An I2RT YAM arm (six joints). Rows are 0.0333 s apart.
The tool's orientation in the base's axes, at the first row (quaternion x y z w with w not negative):
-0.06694, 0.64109, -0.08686, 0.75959
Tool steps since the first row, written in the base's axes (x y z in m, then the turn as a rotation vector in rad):
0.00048, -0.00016, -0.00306, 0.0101, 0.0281, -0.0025
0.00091, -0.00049, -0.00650, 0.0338, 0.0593, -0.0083
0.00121, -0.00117, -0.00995, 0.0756, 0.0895, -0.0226
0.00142, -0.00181, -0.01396, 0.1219, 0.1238, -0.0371
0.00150, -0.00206, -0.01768, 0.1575, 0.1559, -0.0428
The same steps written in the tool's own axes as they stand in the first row. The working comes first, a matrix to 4 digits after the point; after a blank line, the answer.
The tool's axes in the first row as the columns of a matrix, in the base's axes (used below as rounded here):
0.1629, 0.0461, 0.9856
-0.2178, 0.9759, -0.0097
-0.9623, -0.2131, 0.1690

0.00306, 0.00052, -0.00004, -0.0021, 0.0284, 0.0093
0.00651, 0.00095, -0.00020, 0.0006, 0.0612, 0.0313
0.01003, 0.00103, -0.00048, 0.0146, 0.0956, 0.0698
0.01406, 0.00127, -0.00094, 0.0286, 0.1343, 0.1127
0.01771, 0.00183, -0.00149, 0.0329, 0.1685, 0.1465

